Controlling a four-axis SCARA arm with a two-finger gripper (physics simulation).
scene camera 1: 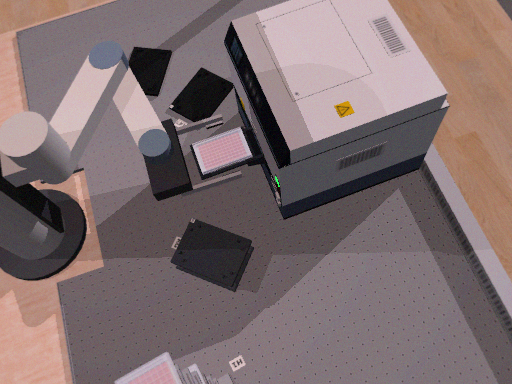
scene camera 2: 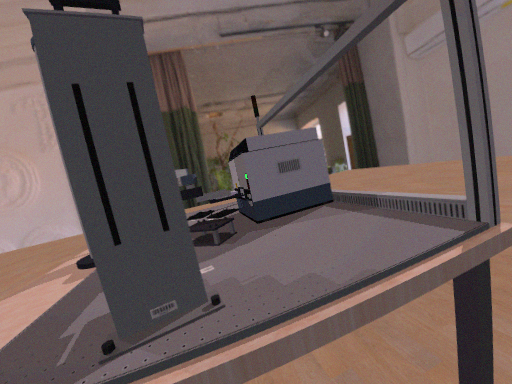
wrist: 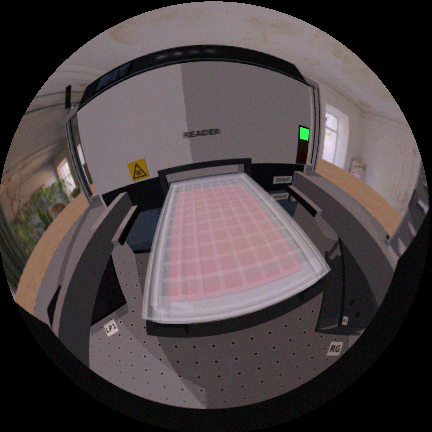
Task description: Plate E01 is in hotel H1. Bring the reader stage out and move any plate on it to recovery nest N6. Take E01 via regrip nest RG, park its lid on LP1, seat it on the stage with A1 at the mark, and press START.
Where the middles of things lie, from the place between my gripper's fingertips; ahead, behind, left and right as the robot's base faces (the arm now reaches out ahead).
The reader stage (wrist: 263,315) lies 10 mm behind my hand and 20 mm below it. The rest, counted from my hand: recovery nest (scene camera 1: 148,65) 160 mm behind, 410 mm to the left, 140 mm below.
